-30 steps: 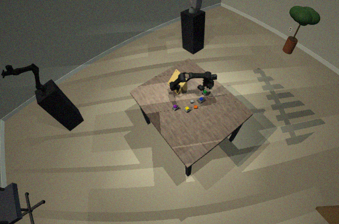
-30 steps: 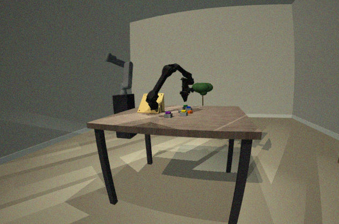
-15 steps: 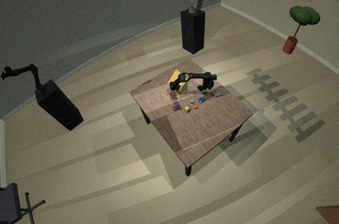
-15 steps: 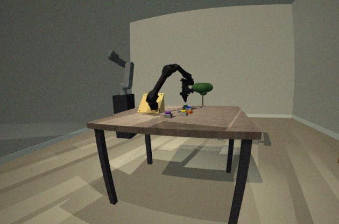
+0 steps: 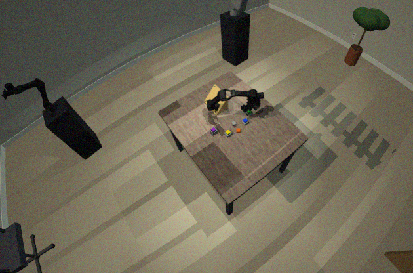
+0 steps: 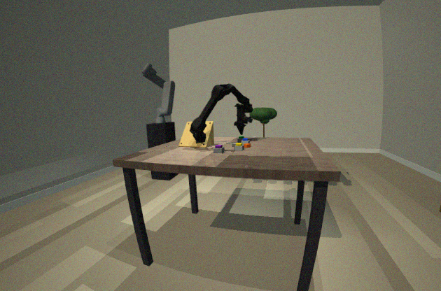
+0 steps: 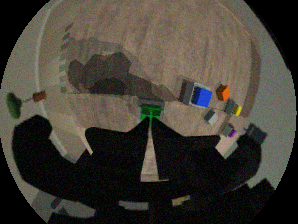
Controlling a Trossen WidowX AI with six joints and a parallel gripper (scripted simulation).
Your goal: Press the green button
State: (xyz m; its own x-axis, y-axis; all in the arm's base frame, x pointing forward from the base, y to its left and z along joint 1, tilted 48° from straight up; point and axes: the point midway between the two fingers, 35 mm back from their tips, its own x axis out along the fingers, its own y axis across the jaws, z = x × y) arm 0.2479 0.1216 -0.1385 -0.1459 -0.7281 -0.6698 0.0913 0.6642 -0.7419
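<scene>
The green button lies 20 mm below my gripper tip. From my gripper tip the other things lie so: small grey block: 180 mm to the right, 40 mm below, 20 mm behind; then blue button: 100 mm to the right, 40 mm ahead, 20 mm below; then orange block: 210 mm to the right, 60 mm ahead, 40 mm below.
</scene>
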